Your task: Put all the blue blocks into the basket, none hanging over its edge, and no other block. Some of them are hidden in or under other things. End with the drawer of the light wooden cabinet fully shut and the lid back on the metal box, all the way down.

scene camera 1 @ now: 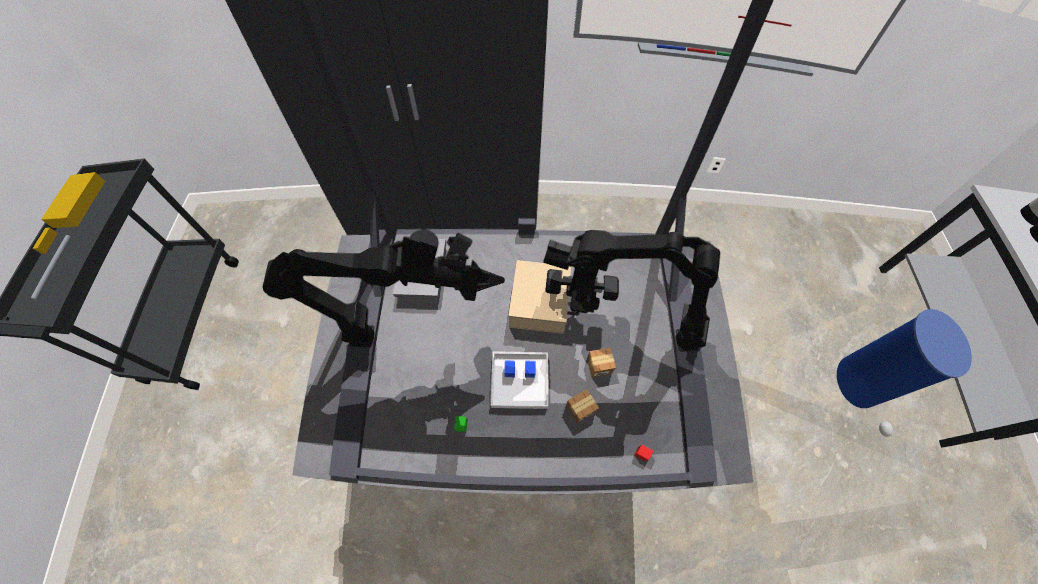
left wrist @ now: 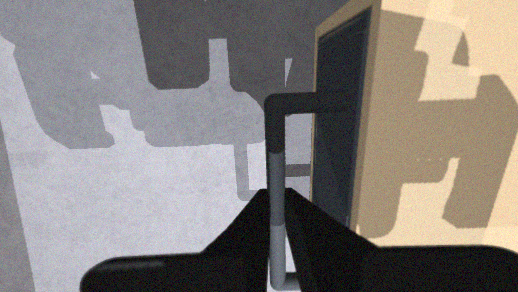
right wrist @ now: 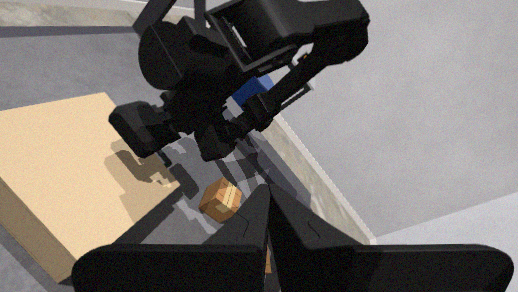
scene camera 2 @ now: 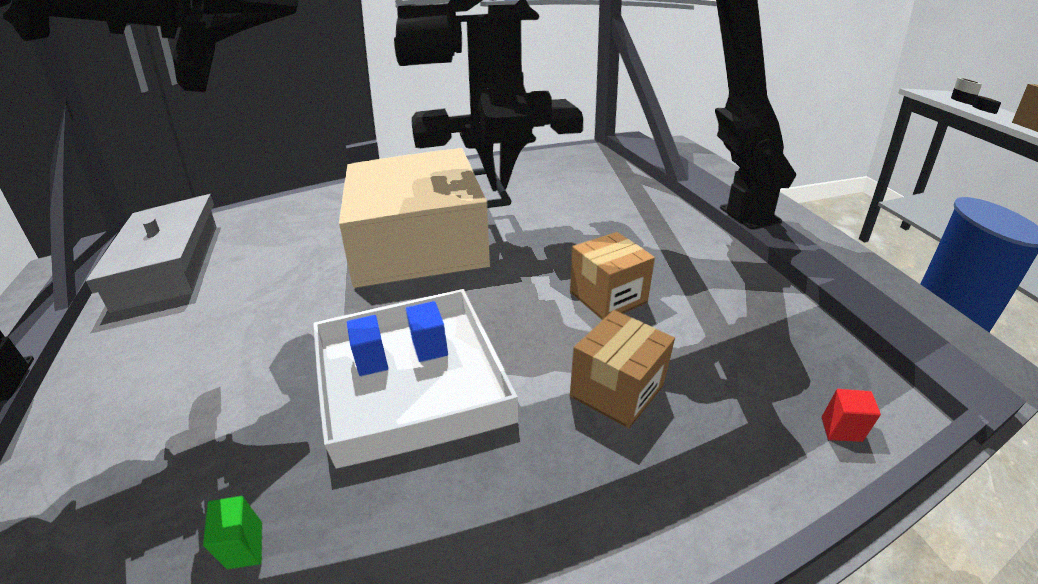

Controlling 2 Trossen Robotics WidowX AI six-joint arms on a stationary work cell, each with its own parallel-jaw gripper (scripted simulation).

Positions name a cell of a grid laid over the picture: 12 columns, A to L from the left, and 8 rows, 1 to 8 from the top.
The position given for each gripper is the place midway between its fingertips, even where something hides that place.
Note:
In view: the left gripper (scene camera 2: F3), the right gripper (scene camera 1: F4), a light wooden cabinet (scene camera 2: E3), a white basket (scene camera 2: F6), a red block (scene camera 2: J6), a blue block (scene camera 2: E5), a blue block (scene camera 2: E5) and a cardboard box (scene camera 2: H4).
The light wooden cabinet shows as well in scene camera 1 (scene camera 1: G5), in the left wrist view (left wrist: J5) and in the right wrist view (right wrist: B6). The white basket also shows in scene camera 1 (scene camera 1: G6). The left gripper shows as well in scene camera 1 (scene camera 1: G5), in the left wrist view (left wrist: G6) and in the right wrist view (right wrist: D4). The left wrist view misses the white basket: it is out of frame.

